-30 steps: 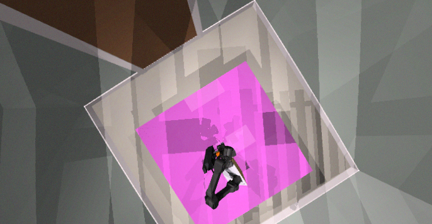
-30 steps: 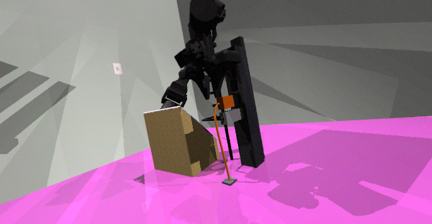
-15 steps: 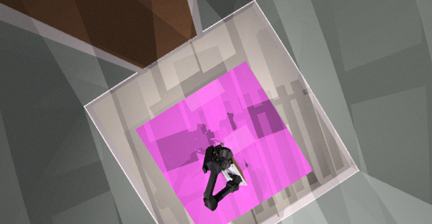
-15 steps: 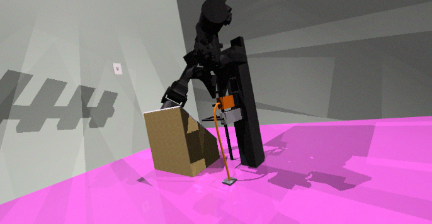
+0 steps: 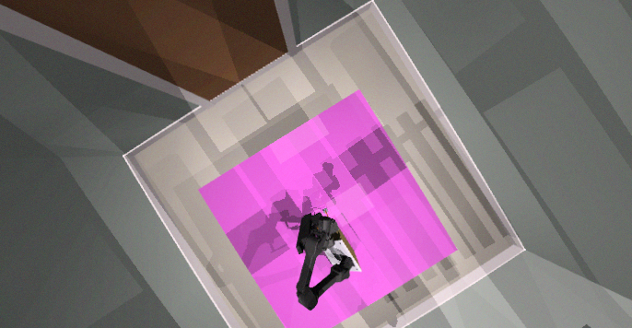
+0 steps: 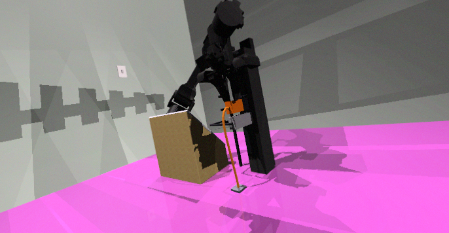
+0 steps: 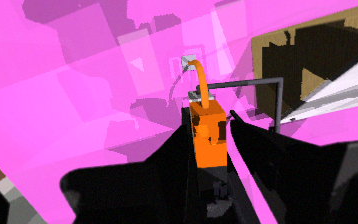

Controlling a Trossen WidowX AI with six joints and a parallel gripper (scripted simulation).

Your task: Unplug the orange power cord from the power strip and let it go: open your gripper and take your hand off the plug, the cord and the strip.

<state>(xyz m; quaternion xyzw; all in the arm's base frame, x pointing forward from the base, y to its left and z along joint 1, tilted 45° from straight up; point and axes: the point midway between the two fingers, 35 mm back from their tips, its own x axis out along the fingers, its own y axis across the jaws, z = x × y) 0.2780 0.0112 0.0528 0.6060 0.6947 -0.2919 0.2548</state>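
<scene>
Right now the orange plug is 30 mm to the left of my gripper tip and 10 mm below it. Also, from my gripper tip: grey anchor (30 mm to the right, 230 mm below).
</scene>
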